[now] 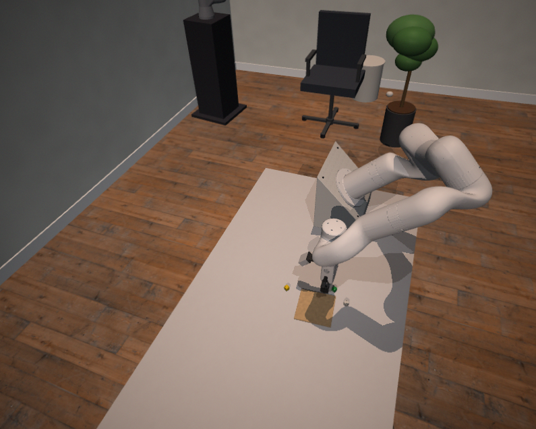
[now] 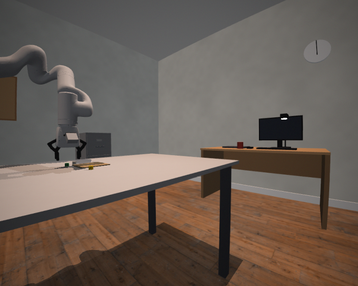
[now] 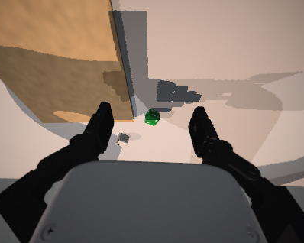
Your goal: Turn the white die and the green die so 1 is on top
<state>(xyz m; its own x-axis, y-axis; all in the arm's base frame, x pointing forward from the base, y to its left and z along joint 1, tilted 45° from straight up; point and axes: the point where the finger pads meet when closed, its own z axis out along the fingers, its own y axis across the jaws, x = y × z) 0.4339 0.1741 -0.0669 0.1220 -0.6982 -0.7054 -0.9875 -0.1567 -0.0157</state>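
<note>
My gripper is now 4 cm above the green die, 3 cm to the right of it and 1 cm past it. From my hand the other things lie so: mat: 10 cm ahead, 4 cm below, 1 cm to the right; then white die: 10 cm to the left, 4 cm below, 4 cm ahead; then yellow die: 14 cm to the right, 7 cm ahead, 4 cm below.
</note>
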